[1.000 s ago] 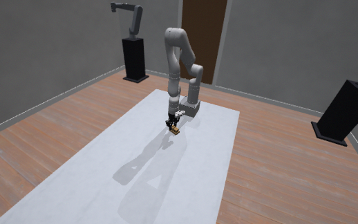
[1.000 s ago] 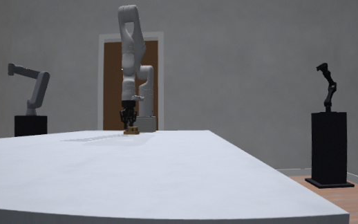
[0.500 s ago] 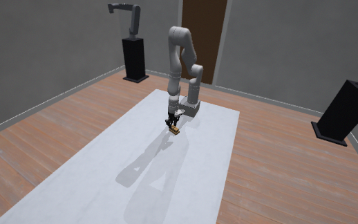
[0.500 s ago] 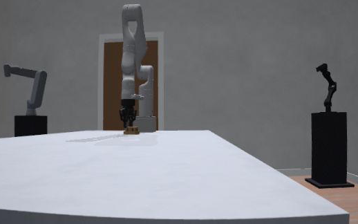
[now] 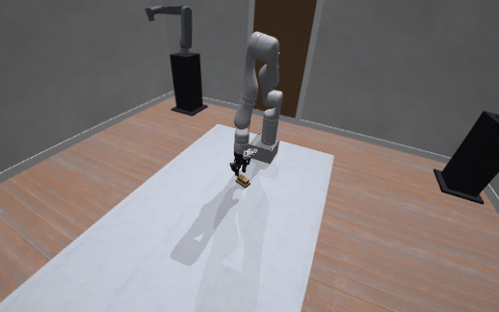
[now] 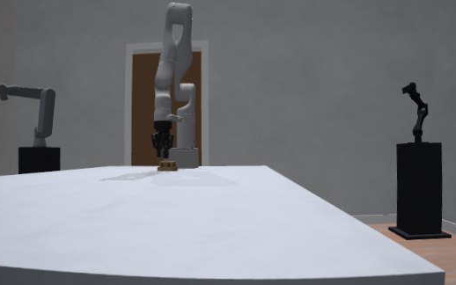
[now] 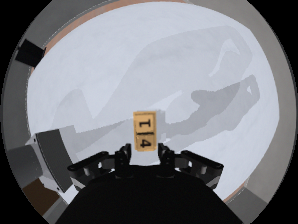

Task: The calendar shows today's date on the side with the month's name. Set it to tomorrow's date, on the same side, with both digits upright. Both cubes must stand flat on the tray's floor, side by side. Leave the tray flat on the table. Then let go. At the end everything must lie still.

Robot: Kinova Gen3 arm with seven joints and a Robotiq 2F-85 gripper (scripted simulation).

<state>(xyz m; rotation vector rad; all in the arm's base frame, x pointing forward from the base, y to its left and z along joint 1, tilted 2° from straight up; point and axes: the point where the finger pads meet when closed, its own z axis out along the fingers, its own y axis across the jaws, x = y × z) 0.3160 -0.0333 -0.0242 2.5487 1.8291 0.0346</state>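
Now: the wooden digit cube 1 cm to the left of my hand and 4 cm below it. Also, from my hand: wooden calendar tray 1 cm ahead, 2 cm to the left, 6 cm below.
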